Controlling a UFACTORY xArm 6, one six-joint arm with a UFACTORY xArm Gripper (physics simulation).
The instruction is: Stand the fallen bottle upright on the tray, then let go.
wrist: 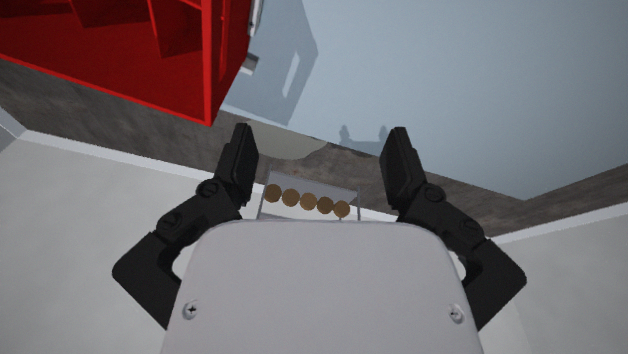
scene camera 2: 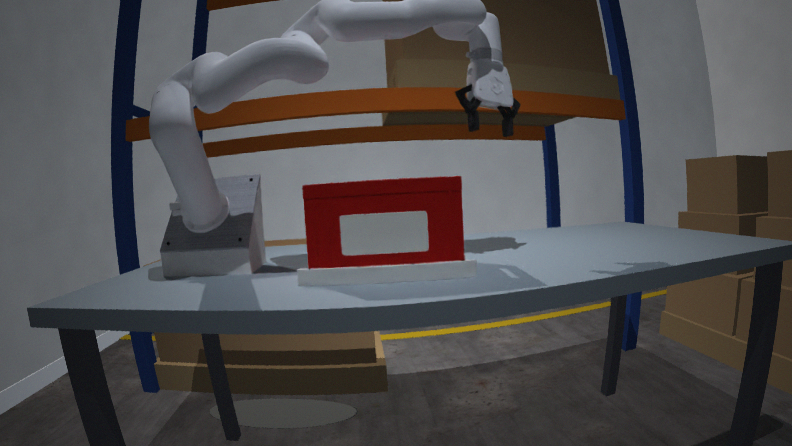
Labels:
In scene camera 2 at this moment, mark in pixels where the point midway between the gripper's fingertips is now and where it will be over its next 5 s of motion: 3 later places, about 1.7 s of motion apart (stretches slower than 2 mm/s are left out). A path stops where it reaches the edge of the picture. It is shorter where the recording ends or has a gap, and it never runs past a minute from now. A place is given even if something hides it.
My gripper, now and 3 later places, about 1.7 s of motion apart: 491, 133; 415, 158; 382, 188; 386, 184

